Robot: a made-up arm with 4 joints.
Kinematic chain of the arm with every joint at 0, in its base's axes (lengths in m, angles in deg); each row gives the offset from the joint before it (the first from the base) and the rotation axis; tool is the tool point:
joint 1: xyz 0 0 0.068 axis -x
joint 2: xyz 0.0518 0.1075 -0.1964 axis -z
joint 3: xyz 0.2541 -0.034 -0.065 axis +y
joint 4: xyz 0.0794 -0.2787 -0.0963 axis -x
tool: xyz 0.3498 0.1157 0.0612
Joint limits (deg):
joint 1: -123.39..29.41
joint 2: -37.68..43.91
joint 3: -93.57..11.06
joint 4: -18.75..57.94
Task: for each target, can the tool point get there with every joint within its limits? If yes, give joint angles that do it. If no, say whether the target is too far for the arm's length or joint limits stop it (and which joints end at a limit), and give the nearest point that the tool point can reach.
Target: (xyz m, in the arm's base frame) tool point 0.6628 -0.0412 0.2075
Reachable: yes | joints -98.46 -21.63 -47.02 5.97
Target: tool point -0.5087 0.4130 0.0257
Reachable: no: joint limits stop it (at a limit: joint 1, joint 2, joint 3, joint 4) | nearest point 0.0619 -0.0231 -0.2005 | short by 0.753 m
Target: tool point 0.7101 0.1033 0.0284
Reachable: yes | joints -101.79 -1.99 -29.62 7.31
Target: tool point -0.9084 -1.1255 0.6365
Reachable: no: too far | nearest point 0.0619 -0.2406 0.1895 | short by 1.387 m
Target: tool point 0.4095 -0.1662 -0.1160
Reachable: yes | joints -79.68 18.94 -73.39 15.27
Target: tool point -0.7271 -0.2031 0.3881
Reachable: no: joint limits stop it (at a limit: joint 2, joint 3, joint 4) | nearest point 0.0619 -0.1444 0.2956 | short by 0.797 m
